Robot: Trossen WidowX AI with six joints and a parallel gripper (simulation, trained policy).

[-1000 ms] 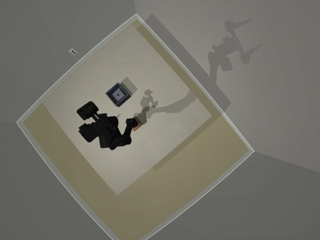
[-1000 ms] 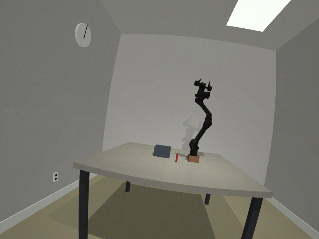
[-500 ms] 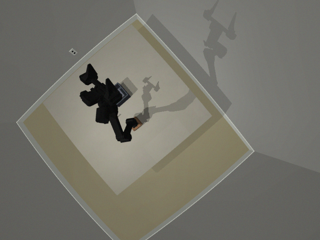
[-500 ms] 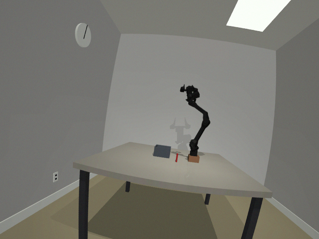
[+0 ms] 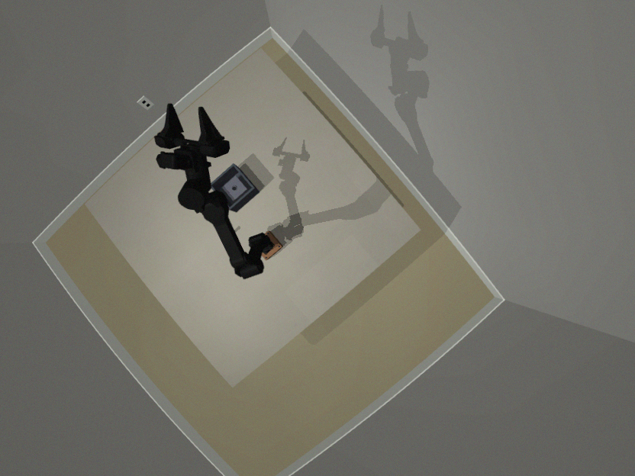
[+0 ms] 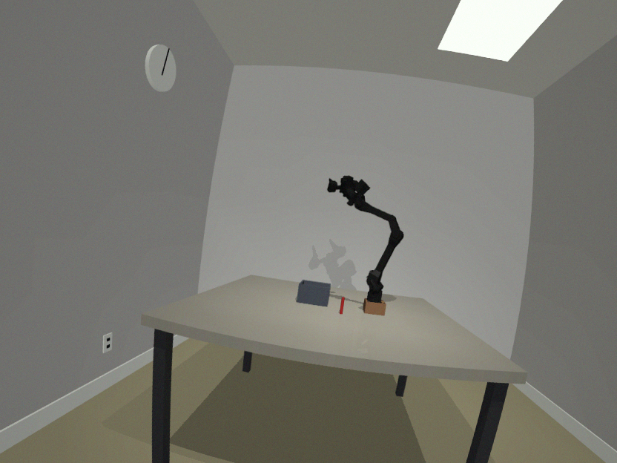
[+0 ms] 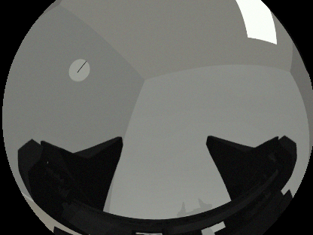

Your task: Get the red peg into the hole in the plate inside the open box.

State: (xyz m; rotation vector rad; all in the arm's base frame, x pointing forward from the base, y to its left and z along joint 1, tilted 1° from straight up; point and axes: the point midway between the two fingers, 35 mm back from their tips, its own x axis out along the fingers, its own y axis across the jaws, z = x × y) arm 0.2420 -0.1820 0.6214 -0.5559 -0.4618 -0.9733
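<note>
Now: the red peg 660 mm below my gripper tip, 310 mm to the left of it and 90 mm behind it. The rest, counted from my gripper tip: dark grey box (670 mm below, 110 mm to the left, 40 mm ahead); then plate (650 mm below, 110 mm to the left, 40 mm ahead).
</note>
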